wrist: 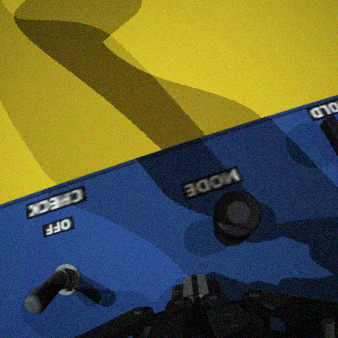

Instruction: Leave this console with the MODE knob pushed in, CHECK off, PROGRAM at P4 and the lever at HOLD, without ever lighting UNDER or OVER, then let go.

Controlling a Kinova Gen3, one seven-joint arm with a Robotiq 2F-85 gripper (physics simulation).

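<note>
In the wrist view the blue console (pixel 140 220) shows upside down. The round black MODE knob (pixel 237 217) stands right of centre, by its MODE label (pixel 212 182); its pushed state cannot be told. The CHECK toggle (pixel 49 290) is at the lower left and its tip points down-left, away from the OFF label (pixel 58 226). The gripper (pixel 195 286) is shut and empty, below and left of the knob in the picture. Part of the lever (pixel 332 131) shows at the right edge beside a cut-off HOLD label (pixel 325 109). The PROGRAM selector and the UNDER and OVER lights do not show.
A yellow surface (pixel 215 45) lies beyond the console's edge, across the top of the view. Dark shadows fall over it and the console. The CHECK label (pixel 56 202) sits near that edge. The toggle sticks up to the left of the gripper.
</note>
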